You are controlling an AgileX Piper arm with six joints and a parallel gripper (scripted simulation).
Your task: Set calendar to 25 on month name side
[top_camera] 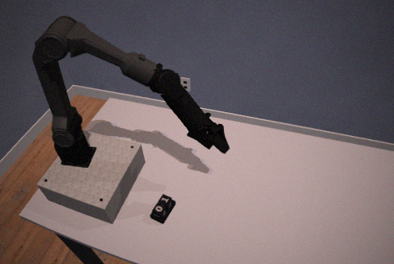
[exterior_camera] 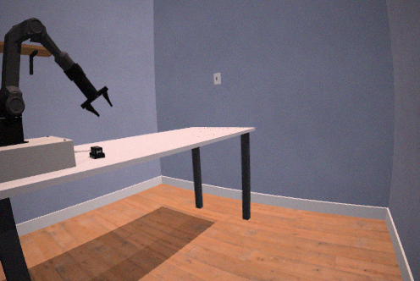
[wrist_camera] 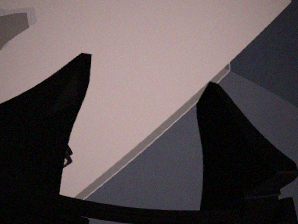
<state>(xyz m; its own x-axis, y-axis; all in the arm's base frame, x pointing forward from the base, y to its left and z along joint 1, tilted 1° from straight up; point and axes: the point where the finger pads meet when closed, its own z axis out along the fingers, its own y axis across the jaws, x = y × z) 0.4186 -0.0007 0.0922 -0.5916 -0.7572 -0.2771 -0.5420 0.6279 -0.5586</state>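
Now: hand 160 mm above the cube, 140 mm past it and 90 mm to the left of it.
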